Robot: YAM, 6 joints.
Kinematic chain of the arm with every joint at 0, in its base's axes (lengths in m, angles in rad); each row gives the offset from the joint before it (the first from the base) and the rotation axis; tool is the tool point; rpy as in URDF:
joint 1: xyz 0 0 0.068 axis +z
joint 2: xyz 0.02 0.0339 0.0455 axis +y
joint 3: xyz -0.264 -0.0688 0 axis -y
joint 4: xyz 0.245 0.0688 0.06 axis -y
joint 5: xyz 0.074 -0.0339 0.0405 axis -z
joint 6: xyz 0.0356 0 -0.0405 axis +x
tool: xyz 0 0 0 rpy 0 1.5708 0
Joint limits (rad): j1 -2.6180..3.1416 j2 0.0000..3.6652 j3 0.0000..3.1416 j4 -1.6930..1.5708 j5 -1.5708..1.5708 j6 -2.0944..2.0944
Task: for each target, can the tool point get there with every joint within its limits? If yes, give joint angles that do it. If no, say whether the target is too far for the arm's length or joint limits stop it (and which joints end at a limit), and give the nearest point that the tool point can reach.
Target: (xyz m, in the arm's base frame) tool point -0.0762 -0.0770 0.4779
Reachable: yes | joints -2.1214 0.9570 1.6378 -1.2325 0.7643 -1.2873
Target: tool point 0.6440 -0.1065 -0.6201
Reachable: no: too far | nearest point 0.4444 -0.0735 -0.3189 | short by 0.363 m
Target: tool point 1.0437 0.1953 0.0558
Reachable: no: too far | nearest point 0.6339 0.1186 0.0789 | short by 0.418 m
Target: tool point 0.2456 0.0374 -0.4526
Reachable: no: joint limits stop it (at a limit: joint 2) | nearest point 0.2456 0.0374 -0.3803 | short by 0.072 m
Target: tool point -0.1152 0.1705 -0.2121
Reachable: yes | joints 2.0928 3.0514 1.0614 0.1058 -0.4297 -1.7247
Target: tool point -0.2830 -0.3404 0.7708
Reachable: no: too far | nearest point -0.2292 -0.2757 0.6399 | short by 0.156 m
